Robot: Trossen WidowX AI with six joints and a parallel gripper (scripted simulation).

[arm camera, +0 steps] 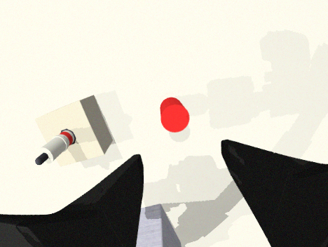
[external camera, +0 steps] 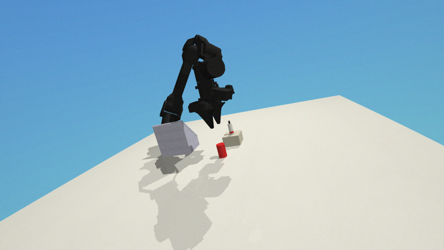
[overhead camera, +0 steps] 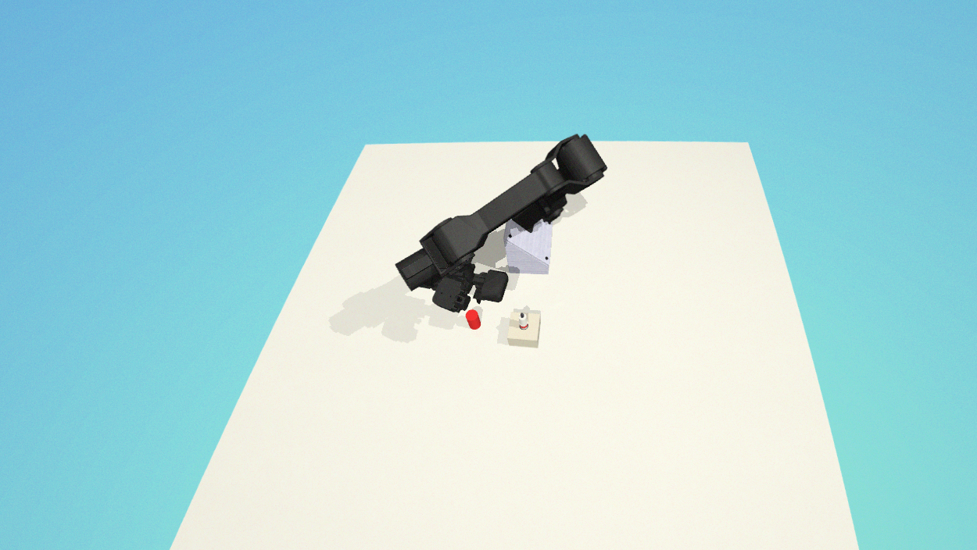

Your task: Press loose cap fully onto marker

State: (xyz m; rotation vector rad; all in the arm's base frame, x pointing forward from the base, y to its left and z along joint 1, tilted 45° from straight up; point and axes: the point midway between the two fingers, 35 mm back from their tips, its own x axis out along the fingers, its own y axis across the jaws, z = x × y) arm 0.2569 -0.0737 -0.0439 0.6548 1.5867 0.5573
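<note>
Now: gripper tip 9 cm above the red cap. From my gripper tip the other things lie so: tan holder block (12 cm to the left, 9 cm below, 1 cm ahead).
</note>
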